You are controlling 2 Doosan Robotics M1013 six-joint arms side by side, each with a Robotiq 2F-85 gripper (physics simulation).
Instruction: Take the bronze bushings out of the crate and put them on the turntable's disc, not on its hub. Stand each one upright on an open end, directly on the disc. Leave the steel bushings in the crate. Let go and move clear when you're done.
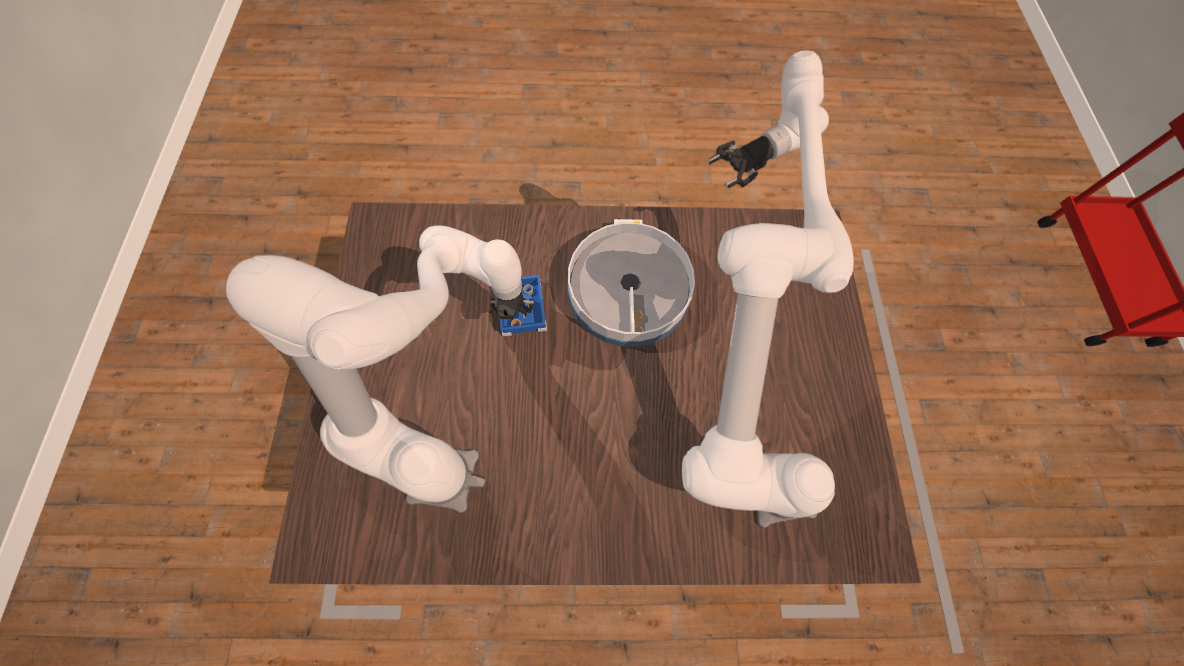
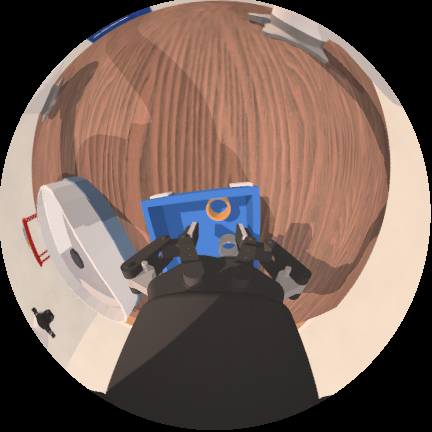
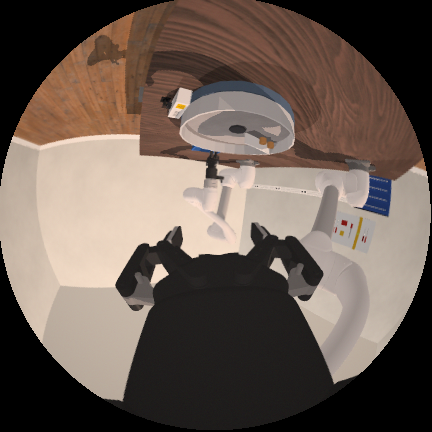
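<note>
In the blue crate (image 1: 529,328) (image 2: 200,194), a bronze bushing (image 2: 218,216) stands near the wall with the white tabs, its open end up. A steel bushing (image 1: 528,289) (image 2: 227,237) also lies in the crate, partly behind a left finger. My left gripper (image 1: 514,313) (image 2: 216,229) is open over the crate, its empty fingers apart beside the bronze bushing. Two bronze bushings (image 1: 638,314) (image 3: 262,141) are on the turntable's disc (image 1: 600,294) (image 3: 215,131), away from the hub (image 1: 630,281) (image 3: 237,129); the rim partly hides one. My right gripper (image 1: 721,172) is open and empty, high beyond the table.
The turntable has a tall round wall (image 1: 692,285) (image 2: 100,215). A thin white divider (image 1: 631,308) runs from the hub to the wall beside the bronze bushings. A small white box (image 3: 180,102) sits against the turntable. A red cart (image 1: 1117,256) stands at the far right.
</note>
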